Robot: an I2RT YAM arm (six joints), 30 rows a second.
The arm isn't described. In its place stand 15 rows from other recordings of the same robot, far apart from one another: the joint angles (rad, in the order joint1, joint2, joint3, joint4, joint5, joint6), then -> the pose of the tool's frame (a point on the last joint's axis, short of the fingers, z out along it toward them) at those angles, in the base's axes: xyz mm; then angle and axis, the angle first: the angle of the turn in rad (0 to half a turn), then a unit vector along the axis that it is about.
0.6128, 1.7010, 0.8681, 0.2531, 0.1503, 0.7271 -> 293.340 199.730 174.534 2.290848 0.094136 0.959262 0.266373
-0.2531, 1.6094, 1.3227, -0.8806, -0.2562, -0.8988 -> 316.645 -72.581 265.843 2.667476 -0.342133 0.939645 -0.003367
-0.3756, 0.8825, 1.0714, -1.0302, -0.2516, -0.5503 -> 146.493 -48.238 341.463 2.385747 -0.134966 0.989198 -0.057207
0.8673, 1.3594, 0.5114, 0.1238, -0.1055, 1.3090 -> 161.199 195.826 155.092 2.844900 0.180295 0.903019 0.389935
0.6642, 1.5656, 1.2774, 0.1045, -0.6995, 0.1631 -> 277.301 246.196 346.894 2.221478 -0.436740 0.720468 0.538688
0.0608, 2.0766, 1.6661, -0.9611, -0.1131, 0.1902 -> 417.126 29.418 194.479 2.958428 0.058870 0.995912 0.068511
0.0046, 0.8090, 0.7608, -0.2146, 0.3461, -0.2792 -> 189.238 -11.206 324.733 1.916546 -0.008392 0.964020 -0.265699
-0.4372, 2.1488, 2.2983, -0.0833, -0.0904, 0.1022 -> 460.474 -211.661 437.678 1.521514 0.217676 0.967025 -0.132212
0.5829, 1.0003, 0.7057, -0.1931, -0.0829, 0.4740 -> 187.063 126.866 270.670 2.259551 -0.075111 0.944077 0.321056
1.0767, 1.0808, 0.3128, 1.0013, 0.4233, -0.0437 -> 115.896 184.322 244.007 1.501004 -0.267537 0.881364 0.389386
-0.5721, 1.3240, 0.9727, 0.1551, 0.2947, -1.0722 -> 256.872 -177.707 320.462 2.439207 -0.105379 0.813512 -0.571920
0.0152, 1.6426, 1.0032, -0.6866, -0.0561, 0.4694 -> 297.828 6.524 172.496 2.917523 0.221432 0.973528 0.056662
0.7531, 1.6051, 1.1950, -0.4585, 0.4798, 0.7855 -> 263.564 224.542 254.087 2.329011 0.105035 0.991365 0.078505
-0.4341, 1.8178, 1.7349, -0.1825, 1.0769, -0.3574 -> 369.102 -205.663 385.159 2.481587 0.356606 0.707786 -0.609812
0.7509, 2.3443, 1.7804, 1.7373, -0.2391, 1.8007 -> 349.260 337.490 322.270 2.614603 -0.003072 0.236348 0.971664
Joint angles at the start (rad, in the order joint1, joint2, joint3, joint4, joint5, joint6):
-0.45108 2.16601 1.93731 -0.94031 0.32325 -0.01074
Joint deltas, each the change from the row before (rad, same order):
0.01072 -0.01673 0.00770 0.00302 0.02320 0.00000
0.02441 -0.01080 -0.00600 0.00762 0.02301 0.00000
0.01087 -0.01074 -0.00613 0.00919 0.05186 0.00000
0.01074 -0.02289 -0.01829 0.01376 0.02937 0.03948
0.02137 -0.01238 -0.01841 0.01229 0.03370 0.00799
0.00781 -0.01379 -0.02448 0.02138 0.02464 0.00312
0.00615 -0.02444 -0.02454 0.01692 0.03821 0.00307
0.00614 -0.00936 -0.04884 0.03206 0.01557 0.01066
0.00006 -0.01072 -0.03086 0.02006 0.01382 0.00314
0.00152 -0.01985 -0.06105 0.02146 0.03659 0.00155
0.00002 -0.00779 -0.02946 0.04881 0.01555 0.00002
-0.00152 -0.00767 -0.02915 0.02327 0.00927 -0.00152
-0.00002 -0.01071 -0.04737 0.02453 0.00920 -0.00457
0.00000 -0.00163 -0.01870 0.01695 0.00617 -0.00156
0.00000 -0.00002 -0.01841 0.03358 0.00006 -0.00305
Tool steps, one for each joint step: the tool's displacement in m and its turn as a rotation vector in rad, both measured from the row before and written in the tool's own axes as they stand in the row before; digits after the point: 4 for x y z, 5 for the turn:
-0.0029 0.0008 -0.0105 0.01918 -0.02894 -0.00024
-0.0005 0.0086 -0.0071 0.01292 -0.01925 -0.01638
-0.0005 0.0016 -0.0050 0.04732 -0.01600 -0.00372
0.0007 0.0009 -0.0076 0.02437 -0.02092 0.03853
0.0017 0.0069 -0.0054 0.02341 -0.01492 -0.00614
0.0020 0.0019 -0.0021 0.02049 -0.01348 0.00214
0.0017 -0.0016 -0.0060 0.03452 -0.01869 0.00688
0.0070 0.0050 0.0043 0.01276 0.00286 0.00218
0.0041 0.0004 0.0017 0.01377 -0.00072 0.00305
0.0105 0.0012 0.0035 0.03671 0.01351 -0.01062
0.0014 0.0011 0.0024 0.01423 -0.02295 0.01580
0.0042 0.0005 0.0026 0.00996 -0.00123 0.00061
0.0086 0.0022 0.0041 0.00973 0.00920 -0.01183
0.0030 0.0015 0.0025 0.00617 -0.00022 -0.00163
0.0014 0.0021 0.0029 -0.00053 -0.01205 0.00618

